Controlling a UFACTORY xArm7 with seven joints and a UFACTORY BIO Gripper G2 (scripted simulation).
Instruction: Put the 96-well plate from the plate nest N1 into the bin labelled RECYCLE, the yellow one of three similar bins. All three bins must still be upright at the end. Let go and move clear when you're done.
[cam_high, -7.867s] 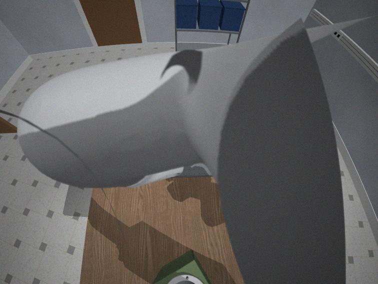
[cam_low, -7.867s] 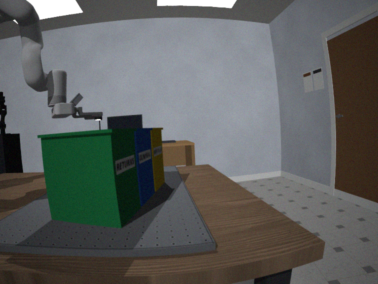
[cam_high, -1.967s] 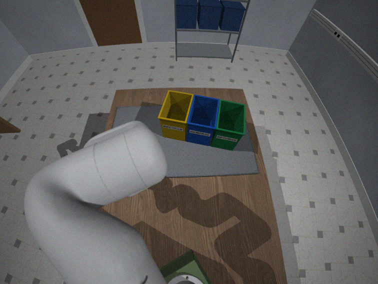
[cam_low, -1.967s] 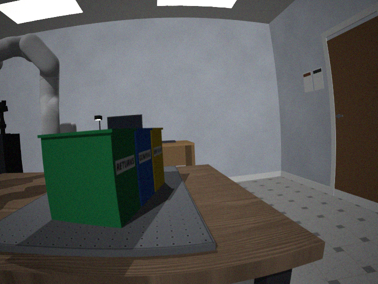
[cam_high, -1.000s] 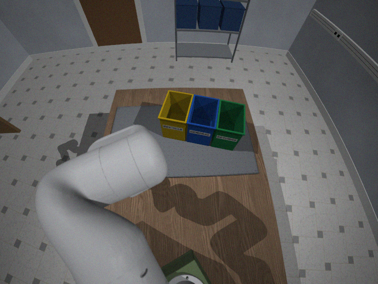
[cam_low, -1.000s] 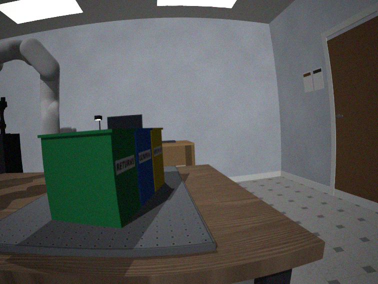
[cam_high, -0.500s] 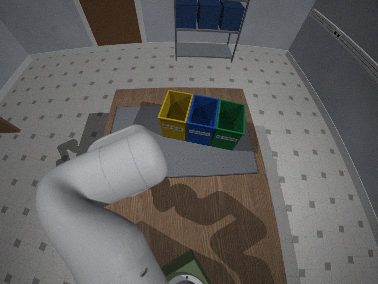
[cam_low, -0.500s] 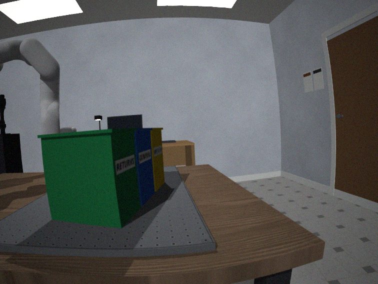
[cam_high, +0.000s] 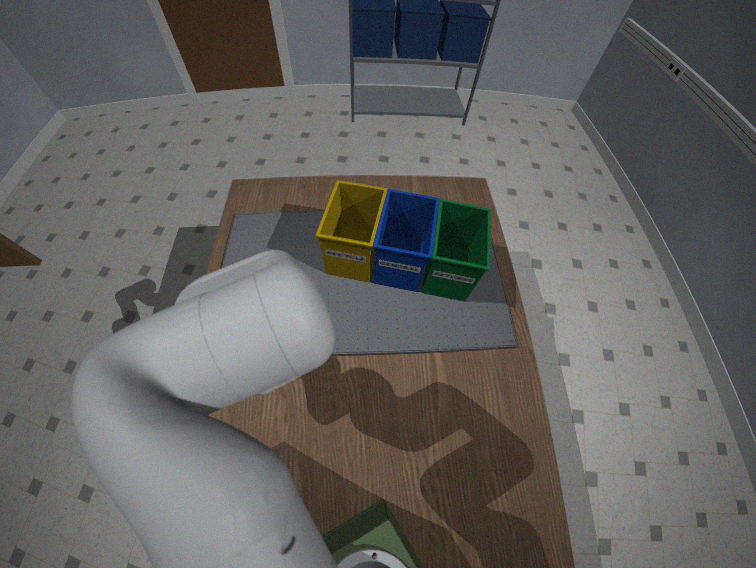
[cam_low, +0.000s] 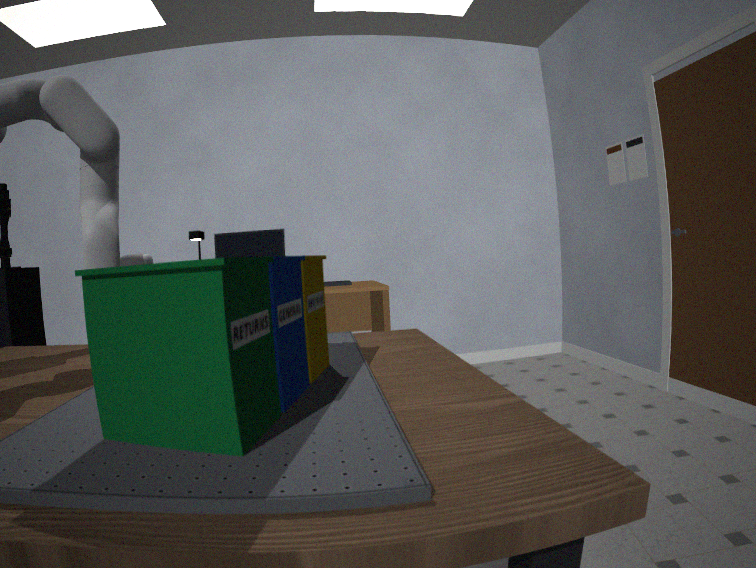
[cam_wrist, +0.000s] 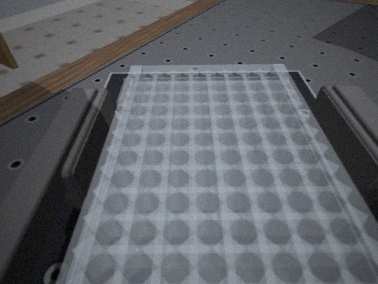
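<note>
Right now my hand is 1 cm above the clear 96-well plate. The rest, counted from my hand: blue bin: 19 cm ahead, 36 cm to the right, 6 cm above; then yellow recycle bin: 20 cm ahead, 23 cm to the right, 6 cm above; then black plate nest N1: 2 cm below.
</note>
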